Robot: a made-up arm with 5 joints.
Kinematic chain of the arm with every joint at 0, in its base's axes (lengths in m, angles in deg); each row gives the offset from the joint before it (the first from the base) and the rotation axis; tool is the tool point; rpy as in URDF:
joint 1: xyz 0.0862 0 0.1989 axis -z
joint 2: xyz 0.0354 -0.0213 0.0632 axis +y
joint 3: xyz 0.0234 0 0.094 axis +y
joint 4: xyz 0.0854 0 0.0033 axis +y
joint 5: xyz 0.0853 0.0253 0 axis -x
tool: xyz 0 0 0 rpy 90 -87.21 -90
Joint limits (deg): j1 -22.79..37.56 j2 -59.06..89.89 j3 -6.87..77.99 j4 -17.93..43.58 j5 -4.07..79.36
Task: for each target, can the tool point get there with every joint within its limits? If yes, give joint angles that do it. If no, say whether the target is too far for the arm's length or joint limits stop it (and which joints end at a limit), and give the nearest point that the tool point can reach.
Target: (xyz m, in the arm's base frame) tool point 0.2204 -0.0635 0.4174
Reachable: yes | joints 26.86 -39.70 10.90 12.43 58.67
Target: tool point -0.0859 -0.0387 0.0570
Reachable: no: joint limits stop it (at a limit: joint 1, joint 2) | nearest point 0.0690 -0.0029 0.1510 | short by 0.185 m
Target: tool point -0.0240 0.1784 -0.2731
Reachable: no: too far | nearest point 0.1565 0.0339 0.0761 | short by 0.419 m
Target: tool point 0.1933 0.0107 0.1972
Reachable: yes | joints -3.56 -4.36 71.45 9.55 16.40
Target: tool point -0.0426 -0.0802 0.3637
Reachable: no: joint limits stop it (at a limit: joint 1, joint 2, joint 3, joint 4) | nearest point 0.0606 -0.0064 0.2622 | short by 0.162 m
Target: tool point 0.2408 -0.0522 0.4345
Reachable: yes | joints 20.07 -28.27 3.49 -2.97 71.73
